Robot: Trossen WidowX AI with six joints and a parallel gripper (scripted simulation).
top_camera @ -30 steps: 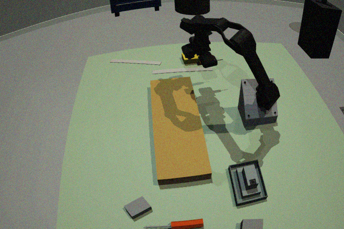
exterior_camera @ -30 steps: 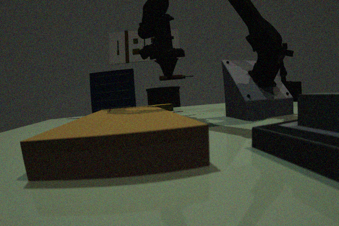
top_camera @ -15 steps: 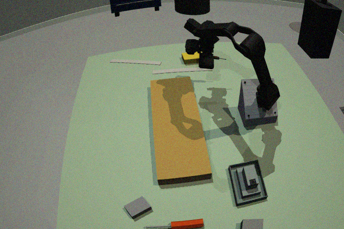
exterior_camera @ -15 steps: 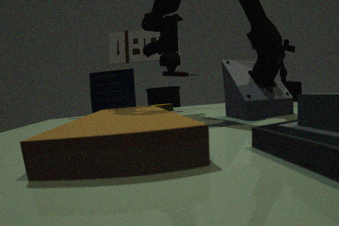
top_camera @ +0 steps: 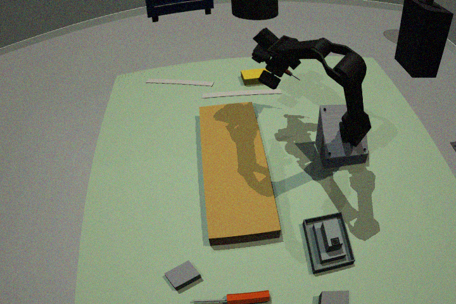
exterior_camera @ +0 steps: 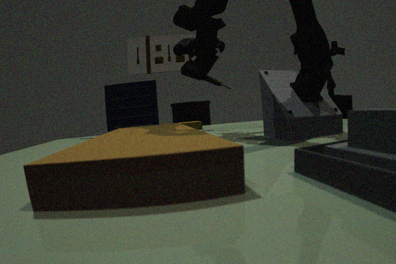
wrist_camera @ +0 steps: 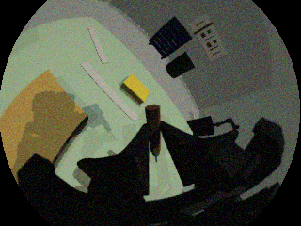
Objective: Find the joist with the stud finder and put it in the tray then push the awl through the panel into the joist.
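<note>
Now: the awl 4 cm behind my gripper tip, 2 cm to the left of it and 2 cm below it. The rest, counted from my gripper tip: stud finder (1 cm behind, 61 cm to the left, 12 cm below); then yellow block (4 cm ahead, 18 cm to the right, 16 cm below); then grey tray (1 cm behind, 60 cm to the left, 16 cm below).
</note>
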